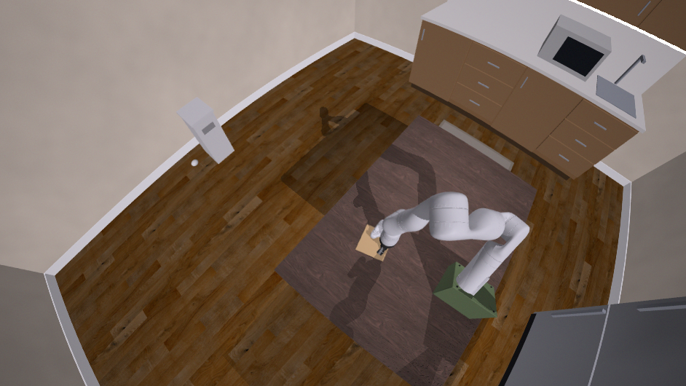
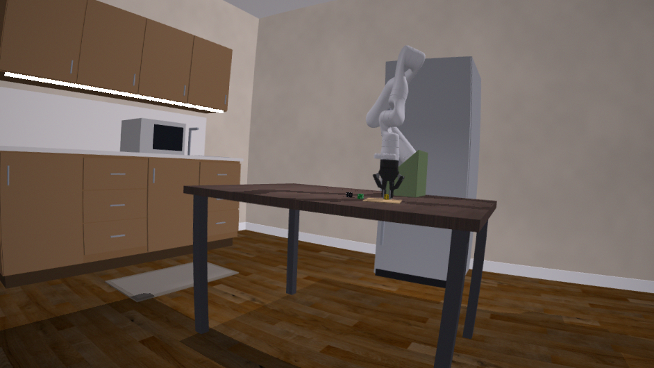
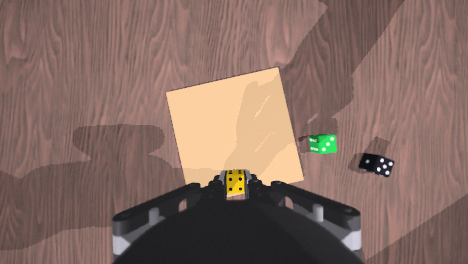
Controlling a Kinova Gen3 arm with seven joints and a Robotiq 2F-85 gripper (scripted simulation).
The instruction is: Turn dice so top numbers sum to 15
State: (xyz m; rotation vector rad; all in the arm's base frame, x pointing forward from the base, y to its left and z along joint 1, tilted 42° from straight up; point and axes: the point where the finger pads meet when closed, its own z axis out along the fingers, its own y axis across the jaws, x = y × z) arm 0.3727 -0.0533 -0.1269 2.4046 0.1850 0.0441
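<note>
Right now my hand is 1 cm above the yellow die. Also, from my hand: black die: 3 cm ahead, 16 cm to the right, 1 cm below; then green die: 5 cm ahead, 10 cm to the right, 1 cm below; then tan mat: 5 cm ahead, 1 cm to the left, 2 cm below.
</note>
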